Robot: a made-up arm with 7 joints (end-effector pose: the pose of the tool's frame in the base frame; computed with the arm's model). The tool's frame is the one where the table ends. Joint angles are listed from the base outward.
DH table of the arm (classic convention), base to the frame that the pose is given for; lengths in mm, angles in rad. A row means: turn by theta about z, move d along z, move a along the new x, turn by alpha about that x. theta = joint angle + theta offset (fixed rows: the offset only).
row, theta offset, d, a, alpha
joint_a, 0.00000, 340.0, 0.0, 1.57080
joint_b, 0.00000, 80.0, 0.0, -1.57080
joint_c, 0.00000, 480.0, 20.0, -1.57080
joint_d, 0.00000, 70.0, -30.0, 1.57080
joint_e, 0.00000, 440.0, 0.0, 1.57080
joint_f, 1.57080, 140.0, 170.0, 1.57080
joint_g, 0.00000, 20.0, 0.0, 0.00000
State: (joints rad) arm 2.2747 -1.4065 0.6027 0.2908 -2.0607 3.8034 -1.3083
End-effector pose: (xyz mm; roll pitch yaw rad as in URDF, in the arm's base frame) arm -450.5 653.5 573.3 1.0971 1.2824 -0.5019
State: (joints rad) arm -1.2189 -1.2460 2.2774 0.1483 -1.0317 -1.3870 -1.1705
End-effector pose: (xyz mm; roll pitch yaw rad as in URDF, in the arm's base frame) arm 349.4 -849.2 546.9 -2.2562 -0.7572 0.7938
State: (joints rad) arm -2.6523 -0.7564 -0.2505 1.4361 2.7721 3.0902 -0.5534
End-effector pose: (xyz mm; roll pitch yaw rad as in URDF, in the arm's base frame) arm -483.6 -292.7 452.9 -2.9931 -0.7527 0.8778
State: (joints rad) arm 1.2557 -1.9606 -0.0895 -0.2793 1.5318 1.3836 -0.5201
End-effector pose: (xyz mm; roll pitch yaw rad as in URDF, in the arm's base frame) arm 452.2 816.7 -9.9 -1.7328 -0.6133 -0.0091
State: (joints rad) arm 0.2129 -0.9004 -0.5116 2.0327 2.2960 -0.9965 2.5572
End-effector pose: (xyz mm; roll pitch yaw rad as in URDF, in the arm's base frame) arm 571.0 42.2 66.7 0.7931 -0.2449 3.0916
